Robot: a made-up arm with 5 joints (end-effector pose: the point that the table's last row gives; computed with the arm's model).
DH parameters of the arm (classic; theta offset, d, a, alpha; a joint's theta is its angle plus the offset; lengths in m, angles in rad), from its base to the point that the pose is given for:
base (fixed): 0 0 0.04 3.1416
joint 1: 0 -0.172 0.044 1.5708
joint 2: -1.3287 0 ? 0
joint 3: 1.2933 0 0.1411 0
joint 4: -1.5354 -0.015 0 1.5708
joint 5: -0.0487 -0.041 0 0
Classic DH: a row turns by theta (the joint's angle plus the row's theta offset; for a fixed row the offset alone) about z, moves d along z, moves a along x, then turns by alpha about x.
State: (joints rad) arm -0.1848 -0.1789 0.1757 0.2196 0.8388
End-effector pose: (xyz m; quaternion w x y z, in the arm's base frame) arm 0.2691 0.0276 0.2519 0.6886 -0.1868 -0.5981 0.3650
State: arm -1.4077 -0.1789 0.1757 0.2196 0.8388
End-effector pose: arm 0.0922 0.2248 0.2519 0.3543 0.1904 -0.5970 0.6942
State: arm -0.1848 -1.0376 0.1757 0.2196 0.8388
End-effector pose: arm 0.1462 0.0046 0.3652 0.3956 -0.2665 -0.8535 0.2097
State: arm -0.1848 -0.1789 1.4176 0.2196 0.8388
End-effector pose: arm 0.1455 0.0045 0.0828 0.8821 -0.0167 -0.0537 0.4676
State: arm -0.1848 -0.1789 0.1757 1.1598 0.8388
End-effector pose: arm 0.2460 0.0232 0.2231 0.8647 -0.0613 -0.1963 0.4584
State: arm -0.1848 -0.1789 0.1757 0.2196 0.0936
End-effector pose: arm 0.2691 0.0276 0.2519 0.7742 0.0438 -0.6251 0.0893
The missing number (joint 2, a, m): 0.0834
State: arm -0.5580 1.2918 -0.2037 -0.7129 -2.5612
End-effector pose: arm 0.2476 0.1119 0.0375 0.4284 0.5628 0.0074 -0.7069
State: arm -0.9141 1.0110 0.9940 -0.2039 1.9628
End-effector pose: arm 0.0879 0.0376 0.0281 0.1550 0.0551 0.1008 0.9812
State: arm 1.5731 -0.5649 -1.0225 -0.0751 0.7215
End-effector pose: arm 0.0250 -0.0064 0.4328 0.0413 0.9004 0.4326 -0.0199
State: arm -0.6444 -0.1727 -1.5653 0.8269 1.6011
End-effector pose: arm 0.0862 0.0159 0.4258 0.1474 -0.4149 -0.8503 0.2884
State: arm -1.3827 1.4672 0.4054 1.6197 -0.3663
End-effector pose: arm 0.0643 0.0472 0.0384 0.5071 -0.6414 0.5102 0.2665
